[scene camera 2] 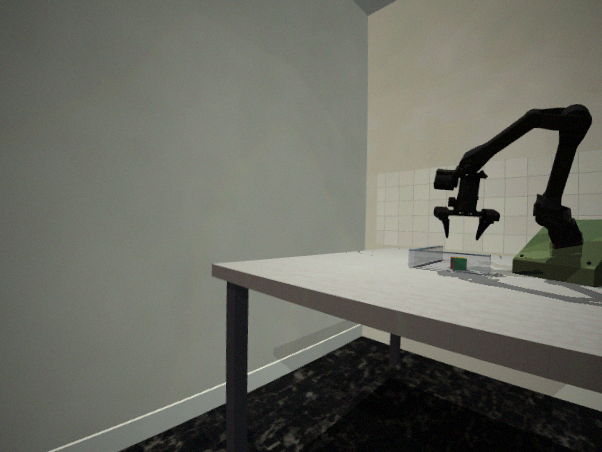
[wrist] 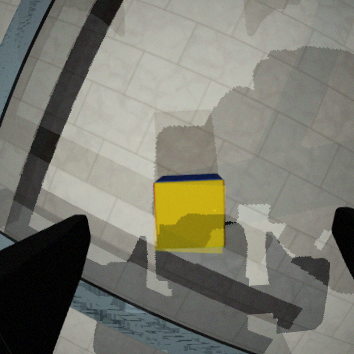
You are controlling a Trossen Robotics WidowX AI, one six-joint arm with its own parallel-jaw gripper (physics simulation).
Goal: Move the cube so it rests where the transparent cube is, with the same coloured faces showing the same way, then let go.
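Where they show: gripper, between the fingertips: [scene camera 2: 461, 238] [wrist: 214, 224]; arm's base, origin of its link: [scene camera 2: 568, 240].
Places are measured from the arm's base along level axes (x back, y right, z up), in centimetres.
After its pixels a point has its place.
Observation:
The cube [scene camera 2: 459, 263] [wrist: 190, 210] rests on the table, inside a low clear-walled enclosure. In the wrist view its yellow face is up and a thin strip of its dark blue side shows along the upper edge. In scene camera 2 a green side faces the camera, with red at the left. A pale yellow rim along the cube's lower edge in the wrist view looks like the transparent cube [wrist: 190, 251] @[x -24.7, y -15.2, z -6.8 cm], nearly coinciding with it; a small offset shows. My gripper [scene camera 2: 462, 238] @[x -25.9, y -12.0, z -0.7 cm] [wrist: 214, 224] @[x -25.9, y -12.0, z -0.7 cm] is open and empty, well above the cube, with one finger to each side.
The clear walls [scene camera 2: 425, 257] @[x -32.8, y -22.4, z -7.1 cm] [wrist: 125, 317] @[x -25.7, y -20.0, z -4.8 cm] stand low around the cube on the white table [scene camera 2: 320, 280] @[x -35.5, y -64.1, z -10.8 cm]. The green robot base [scene camera 2: 545, 262] @[x -4.0, y -7.3, z -6.3 cm] is at the right of scene camera 2. Shadows of the arm fall across the table around the cube.

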